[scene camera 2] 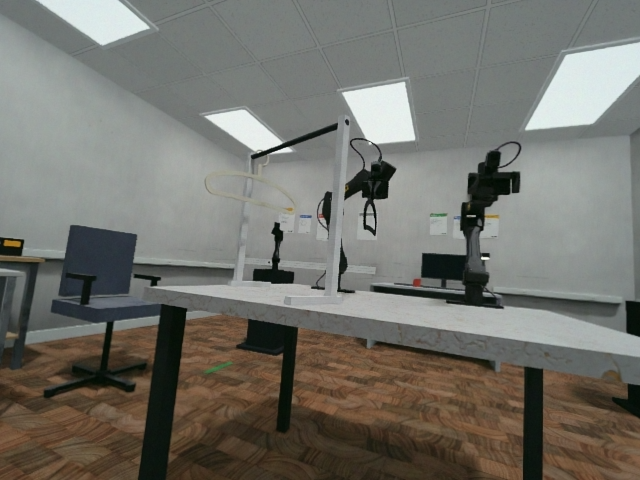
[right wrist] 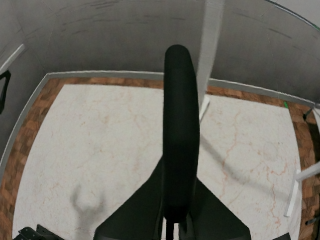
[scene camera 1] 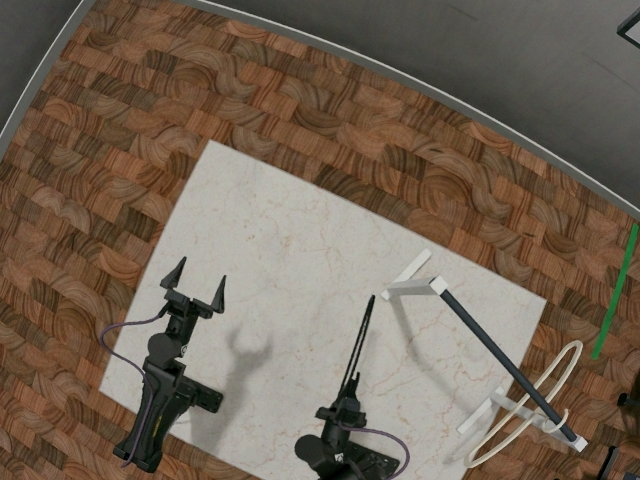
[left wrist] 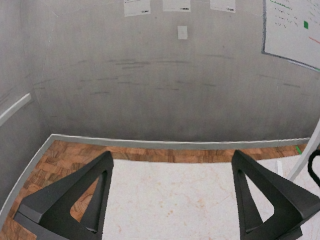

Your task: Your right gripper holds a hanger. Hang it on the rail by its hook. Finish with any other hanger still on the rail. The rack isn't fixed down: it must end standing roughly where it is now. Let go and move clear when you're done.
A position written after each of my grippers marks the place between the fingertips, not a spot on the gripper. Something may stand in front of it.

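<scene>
My left gripper (scene camera 1: 205, 265). Left gripper again (scene camera 2: 498, 175). Left gripper also (left wrist: 173, 158). My right gripper (right wrist: 172, 159).
</scene>
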